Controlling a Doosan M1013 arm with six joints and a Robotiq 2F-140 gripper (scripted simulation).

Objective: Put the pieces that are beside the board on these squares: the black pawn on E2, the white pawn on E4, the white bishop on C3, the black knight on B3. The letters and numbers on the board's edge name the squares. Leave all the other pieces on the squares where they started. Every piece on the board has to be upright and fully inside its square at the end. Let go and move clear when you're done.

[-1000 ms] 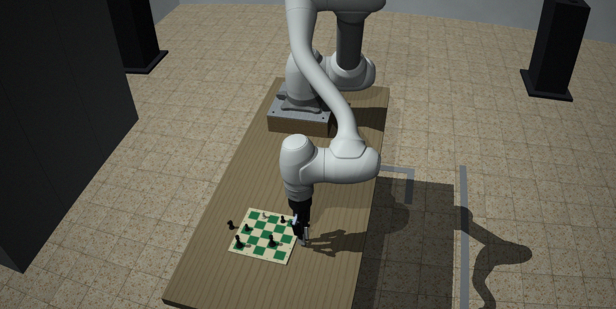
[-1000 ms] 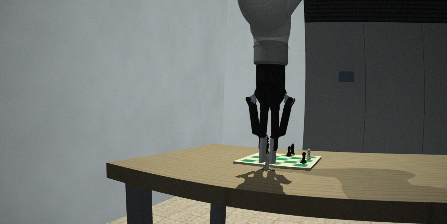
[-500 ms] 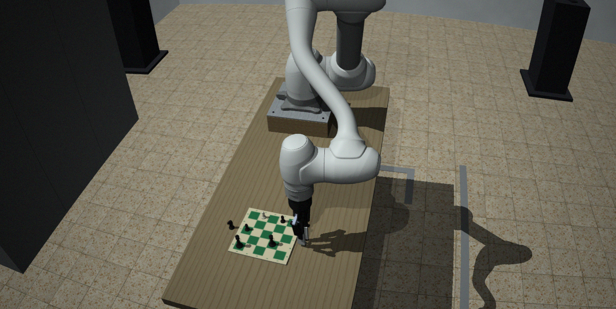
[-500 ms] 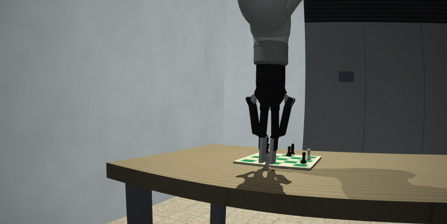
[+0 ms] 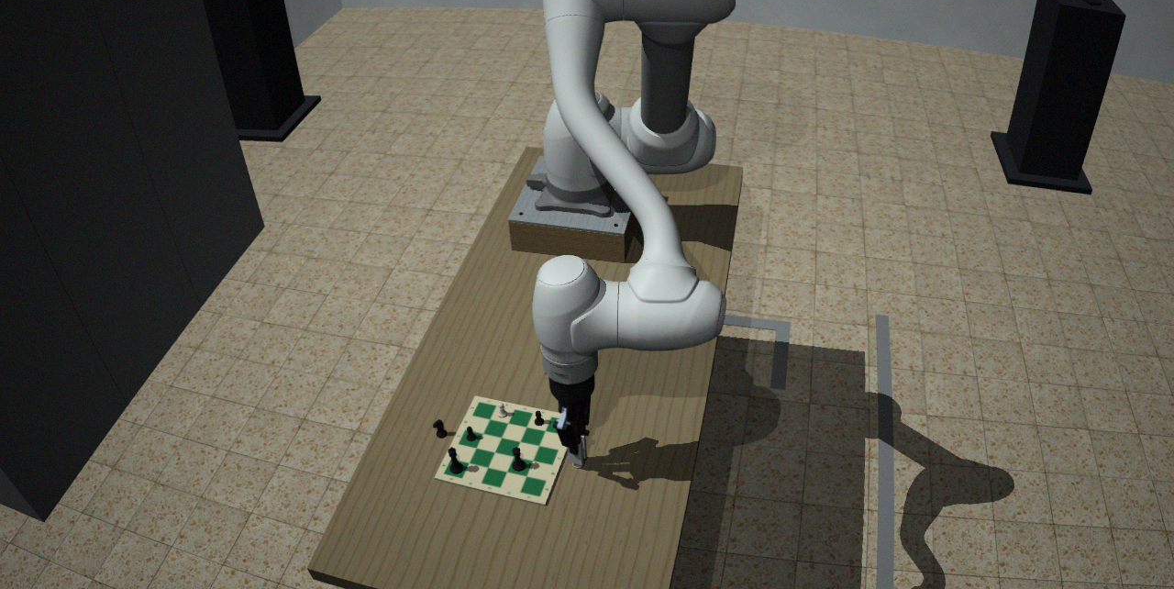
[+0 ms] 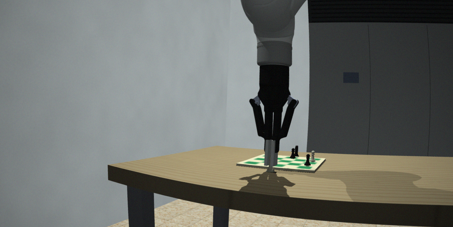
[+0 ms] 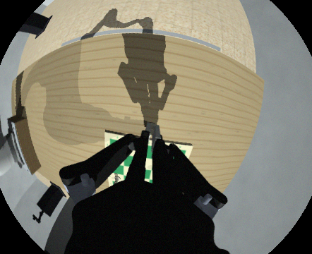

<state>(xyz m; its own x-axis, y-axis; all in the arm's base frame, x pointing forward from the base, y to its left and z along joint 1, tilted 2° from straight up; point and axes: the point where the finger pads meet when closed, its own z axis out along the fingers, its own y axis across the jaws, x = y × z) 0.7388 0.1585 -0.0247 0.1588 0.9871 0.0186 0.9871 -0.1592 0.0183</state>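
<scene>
Now: hand 3 cm above the white bishop. The rest, counted from my hand: white pawn: 17 cm to the right, 9 cm behind, 3 cm below; black knight: 28 cm to the right, 3 cm below, 2 cm behind; green-and-cream chessboard: 14 cm to the right, 5 cm below, 1 cm behind.
</scene>
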